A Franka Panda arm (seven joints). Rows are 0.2 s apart.
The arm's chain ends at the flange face. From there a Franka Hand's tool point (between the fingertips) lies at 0.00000 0.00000 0.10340 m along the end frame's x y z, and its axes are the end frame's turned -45 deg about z.
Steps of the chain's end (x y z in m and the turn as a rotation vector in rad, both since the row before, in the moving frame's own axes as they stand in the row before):
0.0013 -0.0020 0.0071 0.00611 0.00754 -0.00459
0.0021 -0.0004 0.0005 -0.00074 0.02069 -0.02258
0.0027 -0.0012 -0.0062 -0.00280 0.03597 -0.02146
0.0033 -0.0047 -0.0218 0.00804 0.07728 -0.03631
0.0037 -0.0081 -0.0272 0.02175 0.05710 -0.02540
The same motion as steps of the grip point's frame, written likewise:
0.0033 -0.0004 0.0071 -0.00101 0.00965 -0.00459
0.0032 0.0028 0.0005 -0.01515 0.01411 -0.02258
0.0052 0.0039 -0.0063 -0.02741 0.02345 -0.02146
0.0120 0.0040 -0.0221 -0.04896 0.06033 -0.03631
0.0141 -0.0006 -0.0274 -0.02500 0.05576 -0.02540

